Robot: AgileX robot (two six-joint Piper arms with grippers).
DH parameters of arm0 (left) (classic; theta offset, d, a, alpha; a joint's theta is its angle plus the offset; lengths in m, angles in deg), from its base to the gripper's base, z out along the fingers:
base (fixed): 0 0 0 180
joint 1: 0 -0.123 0 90
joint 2: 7.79 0 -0.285 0
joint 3: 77.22 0 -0.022 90
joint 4: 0 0.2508 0 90
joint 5: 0 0 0.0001 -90
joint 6: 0 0.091 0 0
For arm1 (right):
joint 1: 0 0.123 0 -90
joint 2: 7.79 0 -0.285 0
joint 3: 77.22 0 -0.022 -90
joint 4: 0 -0.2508 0 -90
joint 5: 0 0 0.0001 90
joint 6: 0 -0.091 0 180
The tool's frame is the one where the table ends.
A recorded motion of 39 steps. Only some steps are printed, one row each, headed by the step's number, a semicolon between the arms.
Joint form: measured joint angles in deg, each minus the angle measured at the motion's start. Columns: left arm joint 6, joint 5, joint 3, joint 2, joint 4, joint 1; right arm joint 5, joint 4, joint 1, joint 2, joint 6, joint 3.
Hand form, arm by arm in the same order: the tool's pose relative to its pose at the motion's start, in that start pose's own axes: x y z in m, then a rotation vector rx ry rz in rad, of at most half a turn. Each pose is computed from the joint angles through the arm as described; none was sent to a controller.
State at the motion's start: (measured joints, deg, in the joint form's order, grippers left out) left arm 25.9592 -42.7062 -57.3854 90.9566 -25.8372 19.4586; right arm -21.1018 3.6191 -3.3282 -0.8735 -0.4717 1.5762
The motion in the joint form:
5: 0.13 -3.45 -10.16 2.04 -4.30 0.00; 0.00 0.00 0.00 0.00 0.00 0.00
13: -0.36 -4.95 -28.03 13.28 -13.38 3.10; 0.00 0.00 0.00 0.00 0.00 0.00
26: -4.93 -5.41 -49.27 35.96 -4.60 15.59; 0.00 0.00 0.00 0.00 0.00 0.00
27: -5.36 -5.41 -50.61 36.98 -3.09 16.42; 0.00 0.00 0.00 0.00 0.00 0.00
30: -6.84 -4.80 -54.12 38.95 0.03 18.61; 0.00 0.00 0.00 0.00 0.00 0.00
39: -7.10 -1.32 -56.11 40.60 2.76 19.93; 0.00 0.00 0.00 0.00 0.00 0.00
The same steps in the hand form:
5: -0.0419 -0.0083 -0.0212 0.0613 -0.1023 -0.0047; 0.0000 0.0000 0.0000 0.0000 0.0000 0.0000
13: -0.1132 -0.0296 -0.0092 0.2053 -0.2150 -0.0274; 0.0000 0.0000 0.0000 0.0000 0.0000 0.0000
26: -0.1526 -0.0943 0.1099 0.2024 -0.0778 0.1662; 0.0000 0.0000 0.0000 0.0000 0.0000 0.0000
27: -0.1538 -0.0993 0.1149 0.1901 -0.0748 0.1900; 0.0000 0.0000 0.0000 0.0000 0.0000 0.0000
30: -0.1590 -0.1150 0.1219 0.1676 -0.0924 0.2385; 0.0000 0.0000 0.0000 0.0000 0.0000 0.0000
39: -0.1651 -0.1225 0.1301 0.1320 -0.1474 0.2813; 0.0000 0.0000 0.0000 0.0000 0.0000 0.0000

